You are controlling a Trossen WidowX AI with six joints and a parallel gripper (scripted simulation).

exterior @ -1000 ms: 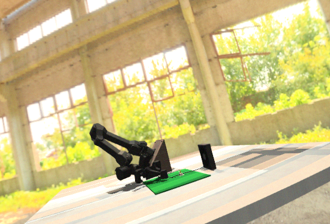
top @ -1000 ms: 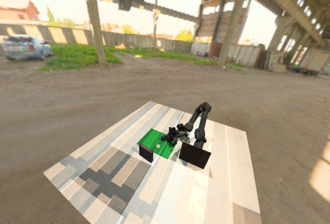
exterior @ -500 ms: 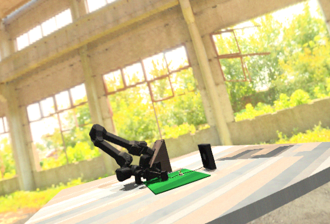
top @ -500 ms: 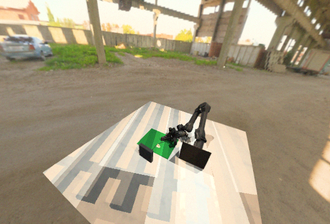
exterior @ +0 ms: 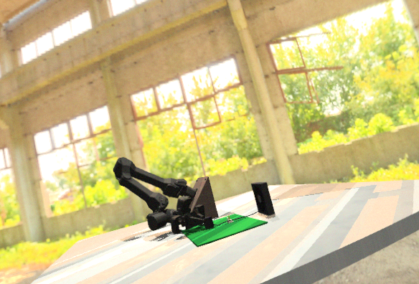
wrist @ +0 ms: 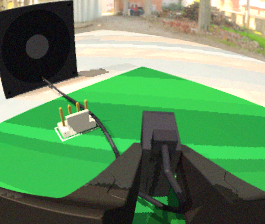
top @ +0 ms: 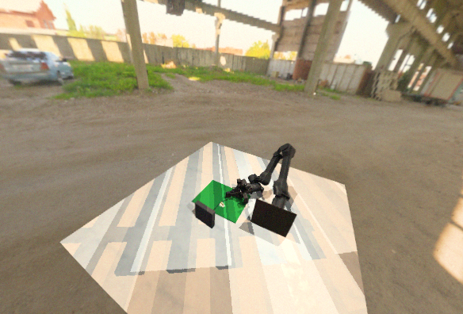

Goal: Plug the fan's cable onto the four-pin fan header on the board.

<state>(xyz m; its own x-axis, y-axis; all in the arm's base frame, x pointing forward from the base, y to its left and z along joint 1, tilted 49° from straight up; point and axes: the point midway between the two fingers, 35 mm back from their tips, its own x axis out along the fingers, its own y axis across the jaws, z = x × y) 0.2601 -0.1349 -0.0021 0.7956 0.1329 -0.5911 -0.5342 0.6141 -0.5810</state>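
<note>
The dark plug is 1 cm below my gripper tip. From my gripper tip the other things lie so: black fan 5 cm ahead, 22 cm to the left, 3 cm above; green board 3 cm ahead, 3 cm to the left, 5 cm below.
</note>
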